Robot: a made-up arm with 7 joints.
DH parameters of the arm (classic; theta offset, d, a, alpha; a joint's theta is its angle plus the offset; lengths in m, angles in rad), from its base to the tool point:
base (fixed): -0.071 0 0 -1.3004
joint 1: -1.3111 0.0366 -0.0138 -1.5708
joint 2: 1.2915 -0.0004 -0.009 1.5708
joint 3: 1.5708 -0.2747 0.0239 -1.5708
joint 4: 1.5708 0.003 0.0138 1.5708
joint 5: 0 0.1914 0.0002 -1.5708
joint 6: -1.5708 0 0.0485 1.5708
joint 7: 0 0 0 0
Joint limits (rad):
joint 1: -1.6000..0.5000
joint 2: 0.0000..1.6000
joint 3: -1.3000..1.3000
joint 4: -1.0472..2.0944
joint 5: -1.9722..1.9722
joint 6: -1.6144..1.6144
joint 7: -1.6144..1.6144
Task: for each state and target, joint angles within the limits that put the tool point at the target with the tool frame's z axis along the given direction. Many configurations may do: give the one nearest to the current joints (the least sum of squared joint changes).
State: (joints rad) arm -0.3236 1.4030 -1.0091 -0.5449 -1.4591 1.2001 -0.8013
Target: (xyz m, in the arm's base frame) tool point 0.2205 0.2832 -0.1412 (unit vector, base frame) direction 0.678 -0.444 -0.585
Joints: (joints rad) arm -0.8871 1.5982 -1.3000 -0.2586 -0.6407 1.4814 -0.8013
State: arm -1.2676 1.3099 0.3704 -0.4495 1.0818 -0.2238 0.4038
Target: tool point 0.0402 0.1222 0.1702 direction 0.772 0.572 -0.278
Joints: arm -1.2063 1.5297 0.9002 -1.0125 1.6202 -1.1000 0.4038
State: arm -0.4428 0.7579 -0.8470 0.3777 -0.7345 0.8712 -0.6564
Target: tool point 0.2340 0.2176 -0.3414 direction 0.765 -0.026 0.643
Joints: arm -0.2749 0.7796 -0.4230 0.3614 -0.9009 0.3365 -0.6564
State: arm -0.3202 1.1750 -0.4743 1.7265 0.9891 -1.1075 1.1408
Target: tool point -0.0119 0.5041 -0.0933 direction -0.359 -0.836 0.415
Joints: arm -0.0033 1.5989 -1.0789 1.0600 1.7404 -1.3293 1.1408
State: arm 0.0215 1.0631 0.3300 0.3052 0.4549 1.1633 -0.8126
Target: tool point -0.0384 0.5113 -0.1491 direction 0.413 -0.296 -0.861
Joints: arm 0.5000 1.0925 0.5687 0.8412 1.1119 0.1505 -0.8126
